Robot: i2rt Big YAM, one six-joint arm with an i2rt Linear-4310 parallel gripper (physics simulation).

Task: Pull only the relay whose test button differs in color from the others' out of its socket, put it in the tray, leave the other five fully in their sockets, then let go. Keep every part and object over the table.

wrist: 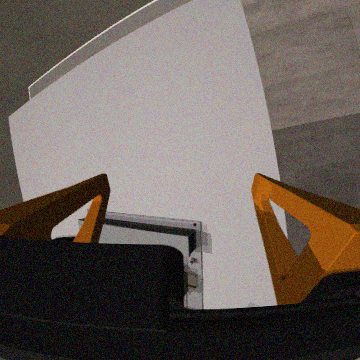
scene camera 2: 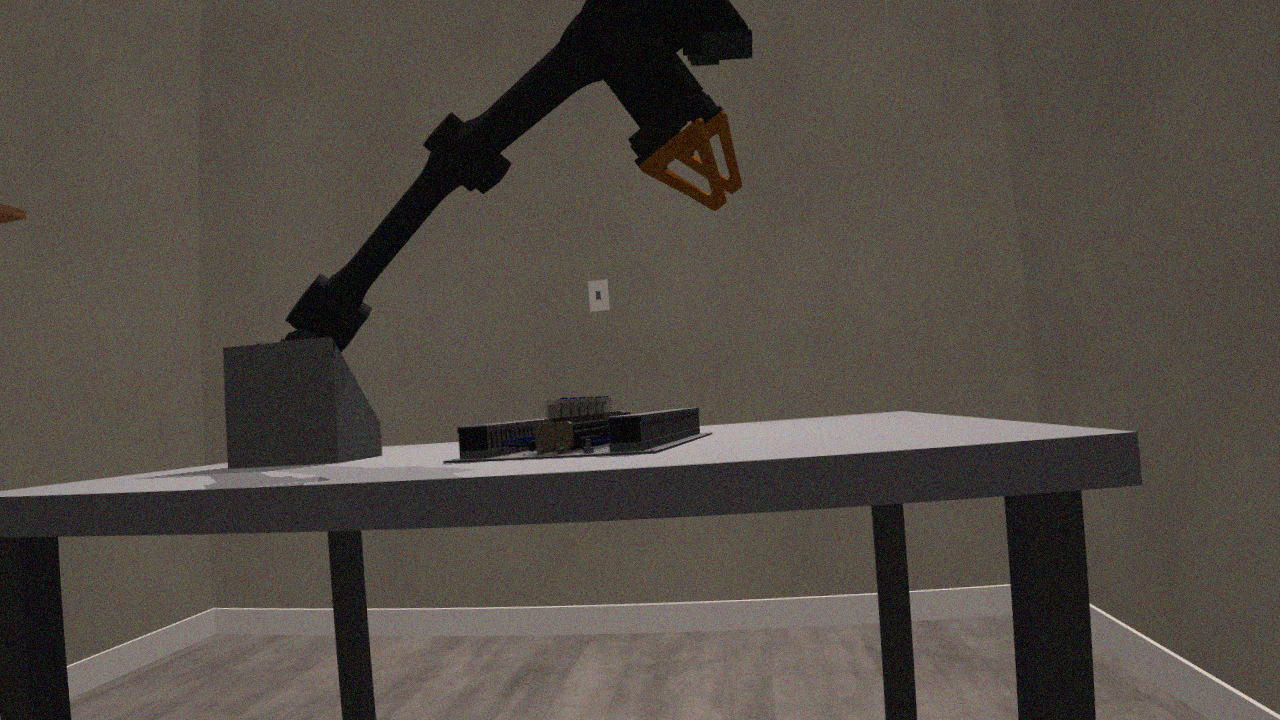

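Seen in the pictures: gripper, fingertip midpoint: [wrist: 180, 181] [scene camera 2: 729, 198]; arm's base, link origin: [scene camera 2: 288, 378].
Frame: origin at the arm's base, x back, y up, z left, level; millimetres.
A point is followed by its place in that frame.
A row of clear relays [scene camera 2: 580, 406] {x -477, y -75, z -158 mm} stands in the middle of a dark-railed panel on the table in the scene view. Their test buttons are too small and dark to tell apart. In the wrist view a corner of the panel [wrist: 201, 270] {x -465, y -131, z -246 mm} shows behind the gripper's dark body, which hides the rest. My gripper [scene camera 2: 729, 197] {x -661, y 115, z -377 mm} [wrist: 180, 181] {x -661, y 115, z -377 mm} is open and empty, high above the table, to the right of the relays in the scene view and pointing down and to the right. The tray cannot be made out in either view.
The panel carries two long dark slotted ducts, the nearer right one [scene camera 2: 657, 429] {x -573, y -110, z -200 mm} and one at the left, with a tan block [scene camera 2: 554, 436] {x -450, y -109, z -212 mm} between them. The grey arm base [scene camera 2: 280, 402] {x -17, y -38, z -55 mm} stands on the table [scene camera 2: 895, 438] {x -818, y -133, z -324 mm} at the left. The table's edge shows at right in the wrist view.
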